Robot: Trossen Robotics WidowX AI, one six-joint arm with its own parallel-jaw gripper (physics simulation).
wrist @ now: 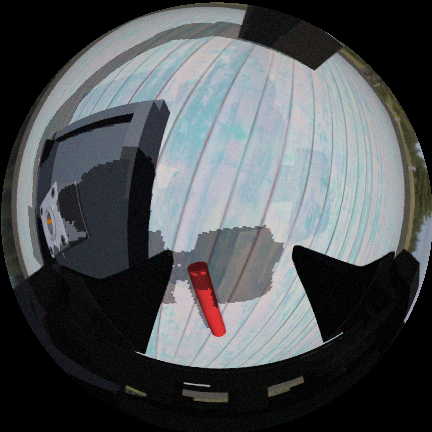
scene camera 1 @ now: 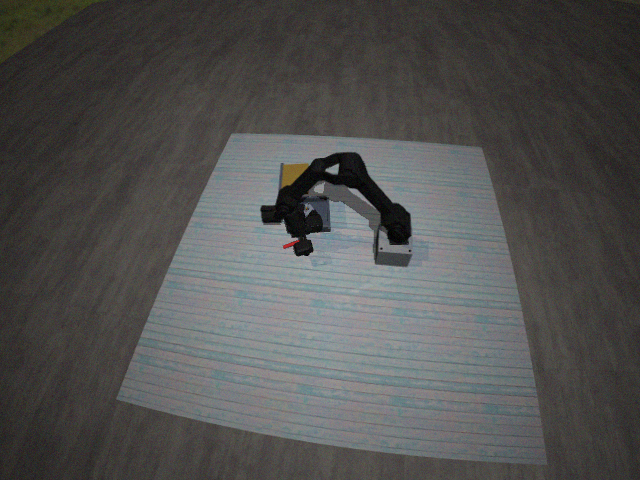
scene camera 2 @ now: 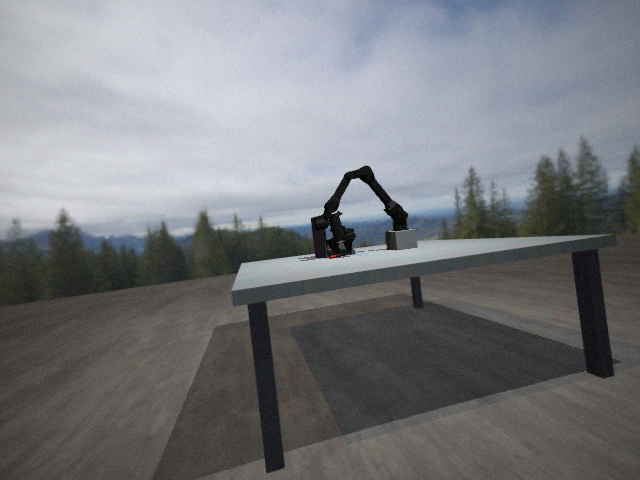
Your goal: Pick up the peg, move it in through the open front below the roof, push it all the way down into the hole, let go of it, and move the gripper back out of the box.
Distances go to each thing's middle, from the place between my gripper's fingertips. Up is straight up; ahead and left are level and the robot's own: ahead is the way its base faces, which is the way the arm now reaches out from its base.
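My gripper is 1 cm past the dark box [wrist: 131, 185], and it's also 14 cm to the left of the box and 11 cm below it. I can see the red peg [wrist: 198, 272] too, 5 cm ahead of my hand and 1 cm to the right of it. Going by their middles, that red peg is the nearest to my gripper of the things named here.
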